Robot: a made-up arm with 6 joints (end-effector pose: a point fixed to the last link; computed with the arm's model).
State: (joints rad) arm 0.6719 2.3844 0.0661 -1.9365 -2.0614 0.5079
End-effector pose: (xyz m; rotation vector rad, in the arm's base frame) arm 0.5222 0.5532 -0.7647 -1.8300 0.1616 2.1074
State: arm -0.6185 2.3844 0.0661 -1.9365 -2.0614 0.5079
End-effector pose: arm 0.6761 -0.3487 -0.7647 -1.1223 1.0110 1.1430
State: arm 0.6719 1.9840 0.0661 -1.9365 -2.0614 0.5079
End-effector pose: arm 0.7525 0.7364 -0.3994 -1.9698 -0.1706 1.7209
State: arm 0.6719 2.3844 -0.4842 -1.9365 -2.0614 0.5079
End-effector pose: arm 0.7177 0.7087 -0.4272 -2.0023 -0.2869 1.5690
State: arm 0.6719 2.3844 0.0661 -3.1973 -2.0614 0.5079
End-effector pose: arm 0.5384 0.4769 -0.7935 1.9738 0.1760 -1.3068
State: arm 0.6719 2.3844 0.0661 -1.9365 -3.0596 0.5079
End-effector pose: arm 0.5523 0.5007 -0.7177 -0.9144 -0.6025 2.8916
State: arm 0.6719 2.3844 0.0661 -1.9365 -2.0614 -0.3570
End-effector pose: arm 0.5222 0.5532 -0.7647 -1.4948 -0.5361 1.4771
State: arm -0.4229 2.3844 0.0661 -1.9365 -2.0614 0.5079
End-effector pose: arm 0.7310 -0.2107 -0.7647 -1.2418 0.9159 1.2980
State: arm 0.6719 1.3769 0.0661 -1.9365 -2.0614 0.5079
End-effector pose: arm 0.8482 0.8125 0.2950 -2.0398 -0.6125 1.0895
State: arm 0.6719 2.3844 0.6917 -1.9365 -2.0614 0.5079
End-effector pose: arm 0.1720 0.2747 -0.9258 -1.4448 0.7349 2.6291
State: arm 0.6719 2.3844 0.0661 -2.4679 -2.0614 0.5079
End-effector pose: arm 0.5178 0.5217 -0.7838 2.2169 -0.0116 -2.0449
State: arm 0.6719 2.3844 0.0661 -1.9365 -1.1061 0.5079
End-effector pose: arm 0.5581 0.5829 -0.8216 -2.2386 0.7683 1.0427
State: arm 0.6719 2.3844 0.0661 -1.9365 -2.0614 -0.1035
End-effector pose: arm 0.5222 0.5532 -0.7647 -1.6082 -0.3556 1.6701
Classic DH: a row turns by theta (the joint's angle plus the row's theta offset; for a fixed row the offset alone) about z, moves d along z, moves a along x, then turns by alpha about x. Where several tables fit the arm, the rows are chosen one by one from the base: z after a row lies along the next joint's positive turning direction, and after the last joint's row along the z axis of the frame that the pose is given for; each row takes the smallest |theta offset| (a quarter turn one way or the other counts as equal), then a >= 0, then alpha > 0; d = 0 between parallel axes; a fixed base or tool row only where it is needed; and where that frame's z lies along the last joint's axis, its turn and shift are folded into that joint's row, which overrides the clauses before.
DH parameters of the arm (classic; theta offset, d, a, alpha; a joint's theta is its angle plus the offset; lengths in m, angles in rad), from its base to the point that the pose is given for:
joint 1: 0 0.143 0 -1.5708
joint 2: -1.5708 0 0.408 0
joint 3: 1.5708 0.042 0 1.5708
joint 4: 0 0.81 0 -1.5708
joint 5: 0 0 0 1.5708
joint 6: 0 0.08 0 0

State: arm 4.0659 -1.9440 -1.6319 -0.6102 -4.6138 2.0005
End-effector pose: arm 0.0583 0.0833 -0.7609 -1.7413 0.6333 0.4670
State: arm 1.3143 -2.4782 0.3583 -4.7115 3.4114 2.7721
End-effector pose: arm -0.2423 -0.8425 -0.5610 0.2344 1.2828 2.0988
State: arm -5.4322 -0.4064 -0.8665 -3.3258 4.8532 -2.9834
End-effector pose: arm -0.6295 -0.6763 0.8332 0.1207 0.2168 0.9641
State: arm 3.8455 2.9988 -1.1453 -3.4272 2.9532 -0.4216
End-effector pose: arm -0.5528 -0.5300 -0.4511 -0.4150 1.0401 0.4746
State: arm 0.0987 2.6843 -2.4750 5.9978 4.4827 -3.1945
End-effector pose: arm 0.2639 0.0904 0.5670 -2.1610 0.2002 2.1012
